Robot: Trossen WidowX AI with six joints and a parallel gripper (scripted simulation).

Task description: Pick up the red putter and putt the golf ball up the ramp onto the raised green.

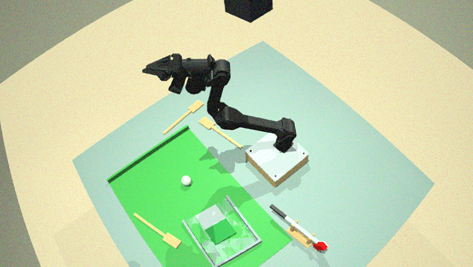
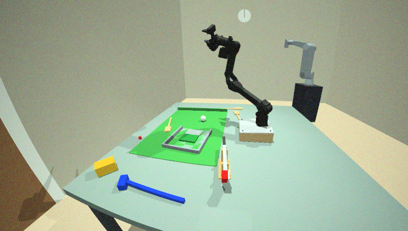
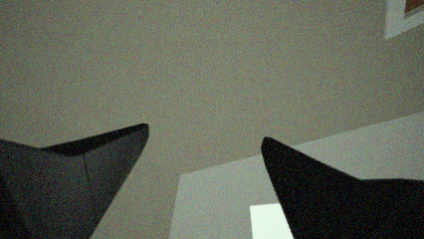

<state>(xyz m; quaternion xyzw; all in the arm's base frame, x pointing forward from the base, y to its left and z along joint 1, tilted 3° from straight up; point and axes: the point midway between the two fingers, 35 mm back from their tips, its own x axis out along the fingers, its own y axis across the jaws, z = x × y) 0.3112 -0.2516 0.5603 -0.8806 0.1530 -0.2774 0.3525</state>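
My gripper tip is 57 cm above the red putter, 56 cm to the right of it and 12 cm past it. Round my gripper tip: grey frame (62 cm below, 34 cm to the left, 9 cm ahead); white golf ball (60 cm below, 6 cm to the left, 2 cm ahead); green mat (62 cm below, 16 cm to the left, 11 cm ahead).
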